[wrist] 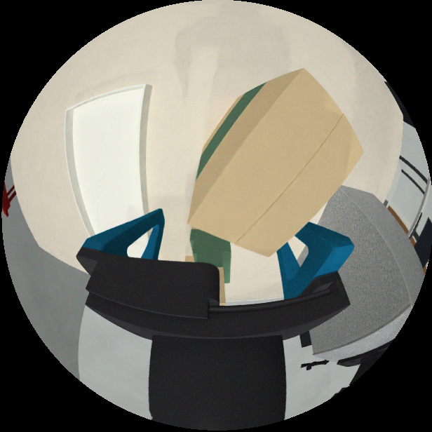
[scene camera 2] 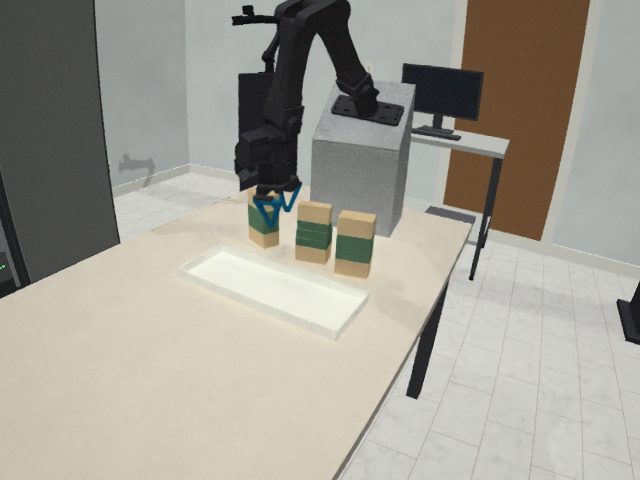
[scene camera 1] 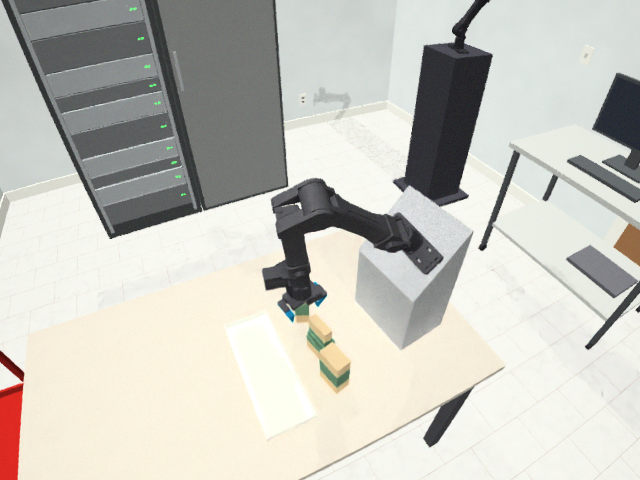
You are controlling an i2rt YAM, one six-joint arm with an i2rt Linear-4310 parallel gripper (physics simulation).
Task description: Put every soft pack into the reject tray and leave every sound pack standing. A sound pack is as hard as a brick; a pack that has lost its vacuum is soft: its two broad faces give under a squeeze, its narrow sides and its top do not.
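Seen in the pictures: gripper, fingertip midpoint: [scene camera 2: 279, 219] [scene camera 1: 304, 313]; arm's base, link origin: [scene camera 2: 367, 110] [scene camera 1: 412, 242].
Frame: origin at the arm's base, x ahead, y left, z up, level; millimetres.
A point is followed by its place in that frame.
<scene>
Three tan packs with green bands stand upright in a row beside the white reject tray [scene camera 1: 273, 377] {y 45, x 460, z -331 mm} [scene camera 2: 273, 294] {y 35, x 483, z -331 mm} [wrist: 110, 160], which is empty. The far pack [scene camera 1: 302, 311] {y -102, x 302, z -270 mm} [scene camera 2: 256, 222] {y -144, x 314, z -271 mm} [wrist: 280, 160] is turned at an angle to the others. The middle pack [scene camera 1: 320, 328] {y 28, x 297, z -194 mm} [scene camera 2: 313, 233] {y 24, x 310, z -259 mm} [wrist: 210, 247] has a ridged band. The near pack [scene camera 1: 334, 359] {y 135, x 304, z -194 mm} [scene camera 2: 354, 248] {y 136, x 320, z -261 mm} has a smooth band. My gripper [scene camera 1: 305, 307] {y -79, x 304, z -250 mm} [scene camera 2: 279, 217] {y -79, x 304, z -250 mm} [wrist: 217, 213] is open at the far pack's upper part, with its blue fingers skewed to it. In the wrist view the pack hides part of the right finger.
The arm's grey pedestal [scene camera 1: 385, 294] {y 22, x 81, z -160 mm} [scene camera 2: 356, 180] {y 19, x 81, z -184 mm} [wrist: 370, 260] stands behind the row of packs. The tray lies along the row's other side on the light table [scene camera 1: 129, 387] {y -95, x 877, z -334 mm} [scene camera 2: 155, 372] {y 16, x 786, z -334 mm}. The middle pack stands close to the near pack.
</scene>
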